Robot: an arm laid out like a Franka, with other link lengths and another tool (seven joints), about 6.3 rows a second.
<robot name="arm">
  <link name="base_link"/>
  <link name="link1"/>
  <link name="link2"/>
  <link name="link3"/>
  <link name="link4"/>
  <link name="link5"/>
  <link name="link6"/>
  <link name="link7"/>
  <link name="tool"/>
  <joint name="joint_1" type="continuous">
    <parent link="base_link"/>
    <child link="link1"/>
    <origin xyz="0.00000 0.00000 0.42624" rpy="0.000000 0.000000 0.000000"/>
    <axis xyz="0 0 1"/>
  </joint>
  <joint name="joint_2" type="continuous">
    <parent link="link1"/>
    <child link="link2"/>
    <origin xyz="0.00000 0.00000 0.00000" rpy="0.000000 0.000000 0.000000"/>
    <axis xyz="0 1 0"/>
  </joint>
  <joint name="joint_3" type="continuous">
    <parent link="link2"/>
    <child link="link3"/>
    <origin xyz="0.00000 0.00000 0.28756" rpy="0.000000 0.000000 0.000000"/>
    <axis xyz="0 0 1"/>
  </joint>
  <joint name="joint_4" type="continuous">
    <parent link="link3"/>
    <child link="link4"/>
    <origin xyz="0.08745 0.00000 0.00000" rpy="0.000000 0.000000 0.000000"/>
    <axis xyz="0 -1 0"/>
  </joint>
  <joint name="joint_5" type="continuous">
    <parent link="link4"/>
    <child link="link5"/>
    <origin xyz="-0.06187 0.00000 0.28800" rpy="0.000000 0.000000 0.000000"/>
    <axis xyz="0 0 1"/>
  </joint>
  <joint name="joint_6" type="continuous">
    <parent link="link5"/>
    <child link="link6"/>
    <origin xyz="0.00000 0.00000 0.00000" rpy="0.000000 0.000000 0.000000"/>
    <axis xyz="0 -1 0"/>
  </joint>
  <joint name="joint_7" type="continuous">
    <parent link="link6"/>
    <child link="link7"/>
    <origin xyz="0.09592 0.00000 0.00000" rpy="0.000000 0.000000 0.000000"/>
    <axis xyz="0 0 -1"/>
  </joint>
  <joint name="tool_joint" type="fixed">
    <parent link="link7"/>
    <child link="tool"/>
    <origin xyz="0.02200 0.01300 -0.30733" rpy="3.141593 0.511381 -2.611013"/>
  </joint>
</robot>
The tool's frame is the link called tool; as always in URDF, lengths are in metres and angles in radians. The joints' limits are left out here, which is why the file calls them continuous.
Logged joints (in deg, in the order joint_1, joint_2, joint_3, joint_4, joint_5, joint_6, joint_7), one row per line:
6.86, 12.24, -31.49, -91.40, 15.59, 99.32, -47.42
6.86, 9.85, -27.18, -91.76, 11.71, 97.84, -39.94
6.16, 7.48, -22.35, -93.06, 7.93, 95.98, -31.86
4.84, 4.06, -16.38, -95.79, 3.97, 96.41, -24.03
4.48, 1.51, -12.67, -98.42, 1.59, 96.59, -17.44
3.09, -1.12, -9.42, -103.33, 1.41, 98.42, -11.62
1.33, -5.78, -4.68, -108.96, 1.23, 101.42, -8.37
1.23, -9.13, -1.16, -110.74, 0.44, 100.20, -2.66
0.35, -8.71, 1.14, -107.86, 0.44, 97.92, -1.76
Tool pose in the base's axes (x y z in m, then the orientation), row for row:
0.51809, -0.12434, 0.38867, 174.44, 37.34, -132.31
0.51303, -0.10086, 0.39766, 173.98, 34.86, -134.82
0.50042, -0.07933, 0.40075, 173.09, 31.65, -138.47
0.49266, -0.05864, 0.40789, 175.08, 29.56, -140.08
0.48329, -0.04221, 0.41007, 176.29, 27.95, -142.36
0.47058, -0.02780, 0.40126, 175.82, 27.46, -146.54
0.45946, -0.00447, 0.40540, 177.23, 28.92, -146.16
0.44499, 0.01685, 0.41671, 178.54, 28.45, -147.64
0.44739, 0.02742, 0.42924, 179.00, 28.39, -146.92
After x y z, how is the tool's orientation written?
As angles about the fixed x, y, z axes (roll, pitch, yaw), in degrees.
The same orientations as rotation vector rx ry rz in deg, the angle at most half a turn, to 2 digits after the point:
-61.14, 132.41, 26.40
-59.15, 135.80, 25.05
-55.98, 140.34, 23.71
-53.73, 142.88, 19.91
-50.80, 145.20, 17.07
-45.67, 147.16, 16.22
-45.27, 145.56, 14.97
-42.99, 146.40, 12.65
-43.77, 146.19, 12.27

